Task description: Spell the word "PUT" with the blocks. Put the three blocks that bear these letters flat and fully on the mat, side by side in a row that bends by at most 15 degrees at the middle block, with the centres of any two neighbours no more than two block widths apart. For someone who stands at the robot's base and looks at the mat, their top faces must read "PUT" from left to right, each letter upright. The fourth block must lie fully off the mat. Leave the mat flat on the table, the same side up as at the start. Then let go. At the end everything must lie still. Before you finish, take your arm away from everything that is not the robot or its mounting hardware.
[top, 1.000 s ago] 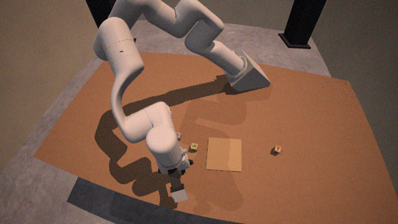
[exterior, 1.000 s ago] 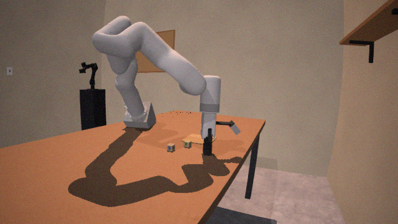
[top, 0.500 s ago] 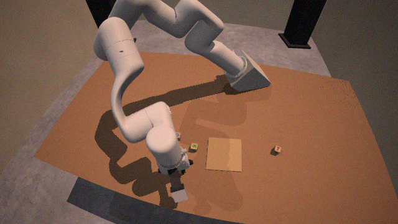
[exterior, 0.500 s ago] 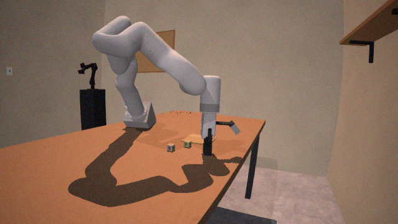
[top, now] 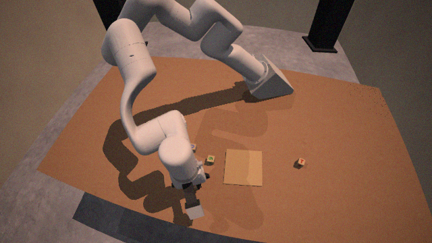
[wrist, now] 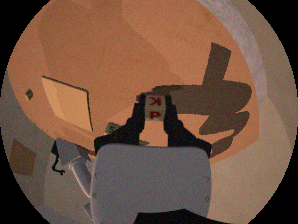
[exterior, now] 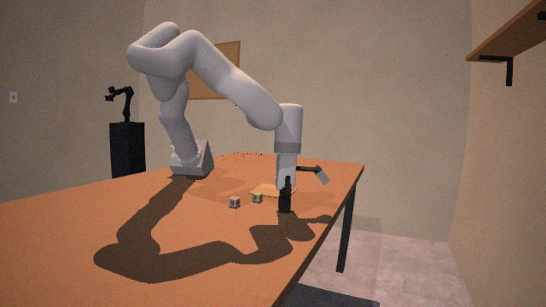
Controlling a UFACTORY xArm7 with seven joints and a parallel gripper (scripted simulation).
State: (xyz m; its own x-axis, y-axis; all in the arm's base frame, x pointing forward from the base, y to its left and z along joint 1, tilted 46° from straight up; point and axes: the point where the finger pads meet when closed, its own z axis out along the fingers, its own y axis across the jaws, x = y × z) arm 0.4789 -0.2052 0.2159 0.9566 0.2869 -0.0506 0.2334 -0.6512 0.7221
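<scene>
The tan mat lies 6 cm behind my hand, 19 cm to the left of it and 2 cm below it. Also, from my hand: T block: 5 cm behind, 41 cm to the left, 1 cm below; P block: 1 cm below.
</scene>
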